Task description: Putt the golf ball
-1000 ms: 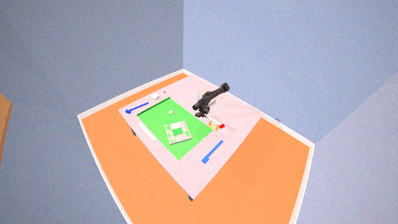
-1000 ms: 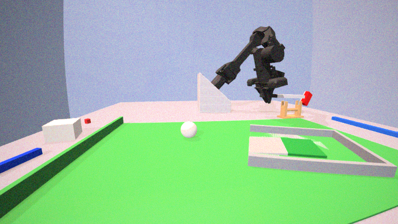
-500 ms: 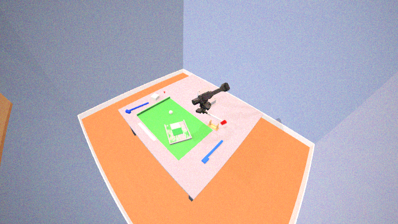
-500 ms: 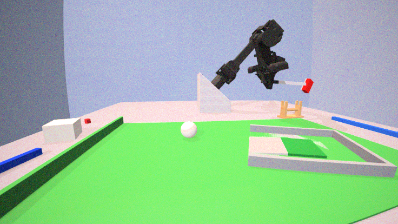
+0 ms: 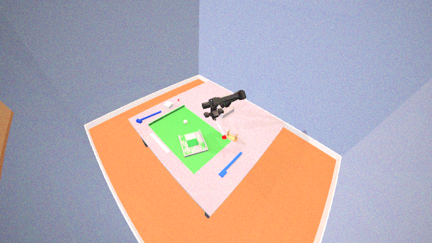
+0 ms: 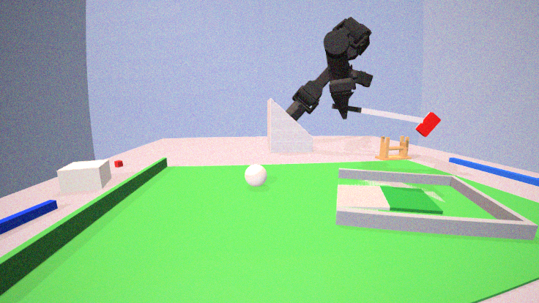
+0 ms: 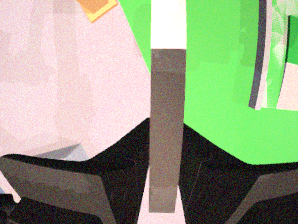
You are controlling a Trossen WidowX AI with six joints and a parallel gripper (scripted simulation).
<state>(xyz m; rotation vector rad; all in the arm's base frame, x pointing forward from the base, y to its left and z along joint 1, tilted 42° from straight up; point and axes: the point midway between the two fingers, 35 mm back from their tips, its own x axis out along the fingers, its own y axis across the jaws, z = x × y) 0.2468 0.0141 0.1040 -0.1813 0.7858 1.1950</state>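
My gripper tip is 100 mm to the right of the red putter, 50 mm short of it and 10 mm below it. From my gripper tip the other things lie so: wooden stand (210 mm to the left, 90 mm below, 30 mm behind); then white golf ball (270 mm to the right, 140 mm ahead, 100 mm below); then bright green mat (220 mm ahead, 150 mm to the right, 130 mm below).
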